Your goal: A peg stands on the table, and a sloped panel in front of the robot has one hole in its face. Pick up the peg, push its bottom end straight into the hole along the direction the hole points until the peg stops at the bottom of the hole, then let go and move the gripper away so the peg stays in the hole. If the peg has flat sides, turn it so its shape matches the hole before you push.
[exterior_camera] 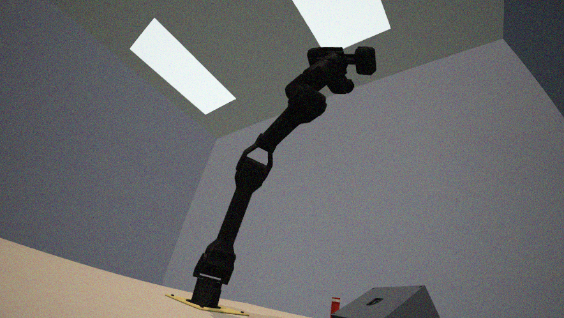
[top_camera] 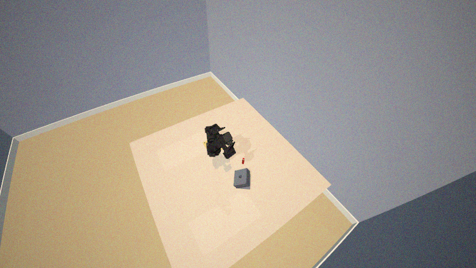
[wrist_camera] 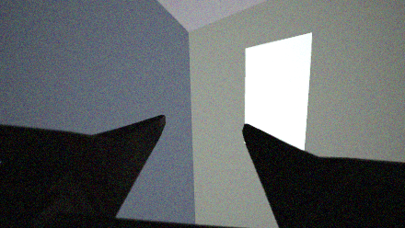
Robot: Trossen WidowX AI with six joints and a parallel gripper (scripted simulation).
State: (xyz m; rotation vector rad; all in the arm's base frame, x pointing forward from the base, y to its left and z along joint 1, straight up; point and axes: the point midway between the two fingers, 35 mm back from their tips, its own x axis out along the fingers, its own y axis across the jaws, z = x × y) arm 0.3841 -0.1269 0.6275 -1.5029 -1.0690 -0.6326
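The red square peg lies 60 cm below my gripper tip, 23 cm to the left of it and 10 cm behind it. Also, from my gripper tip: grey sloped panel 61 cm below, 12 cm to the left, 1 cm ahead.
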